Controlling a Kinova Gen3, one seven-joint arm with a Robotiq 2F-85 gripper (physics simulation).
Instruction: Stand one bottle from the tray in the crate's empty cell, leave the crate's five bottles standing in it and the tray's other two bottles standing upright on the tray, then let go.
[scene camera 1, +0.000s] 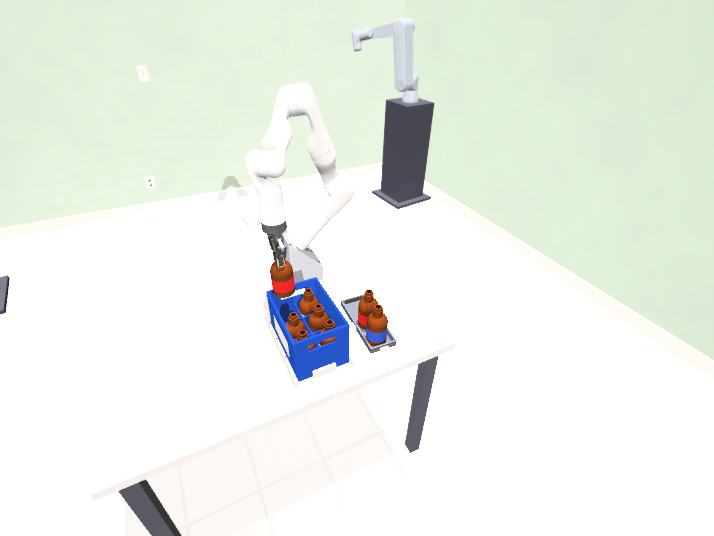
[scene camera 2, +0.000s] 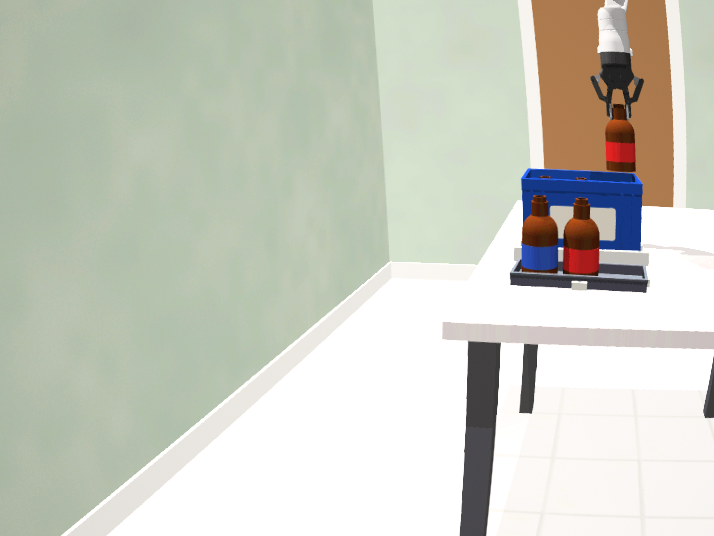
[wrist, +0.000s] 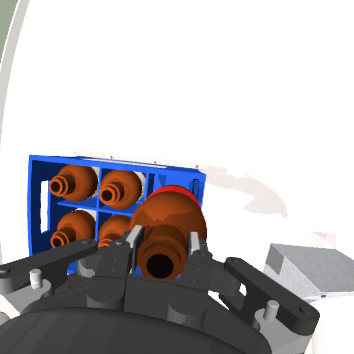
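Where they show: gripper, between the fingertips: (scene camera 1: 279, 263) (scene camera 2: 619, 120) (wrist: 165, 239); arm's base, origin of its link: (scene camera 1: 295, 242) (wrist: 332, 300).
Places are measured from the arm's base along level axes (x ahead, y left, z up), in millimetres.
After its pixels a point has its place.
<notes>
My gripper (scene camera 1: 280, 262) {x 297, y -192, z 145 mm} (scene camera 2: 619, 113) {x 297, y -192, z 145 mm} (wrist: 165, 239) {x 297, y -192, z 145 mm} is shut on the neck of a brown bottle with a red label (scene camera 1: 282, 285) {x 331, y -203, z 81 mm} (scene camera 2: 619, 151) {x 307, y -151, z 74 mm} (wrist: 170, 215) {x 293, y -211, z 141 mm}. The bottle hangs about upright, its base a little above the rim of the blue crate (scene camera 1: 322, 358) {x 535, y -175, z -92 mm} (scene camera 2: 628, 220) {x 305, y -55, z -64 mm} (wrist: 35, 210) {x 528, y -171, z 2 mm}, over the end with the empty cell (scene camera 1: 285, 312) {x 266, y -180, z -99 mm}. In the wrist view it hides much of that cell. The crate's five bottles stand in the other cells. On the grey tray (scene camera 1: 351, 307) {x 322, y 73, z -154 mm} (scene camera 2: 625, 285) {x 344, y 139, z -147 mm} stand a blue-label bottle (scene camera 1: 376, 332) {x 541, y 33, z -83 mm} (scene camera 2: 539, 255) {x 514, y 94, z -104 mm} and a red-label bottle (scene camera 1: 363, 318) {x 446, y 44, z -99 mm} (scene camera 2: 581, 258) {x 432, y 113, z -104 mm}, both upright.
The tray lies beside the crate on the white table (scene camera 1: 201, 415) {x 479, y -552, z -159 mm} (scene camera 2: 490, 330) {x 599, y 302, z -170 mm}. The arm's grey base (scene camera 1: 305, 264) {x 85, y -3, z -59 mm} (wrist: 320, 267) {x 16, y -55, z -36 mm} stands close behind the crate. A second arm on a dark pedestal (scene camera 1: 406, 150) stands farther back.
</notes>
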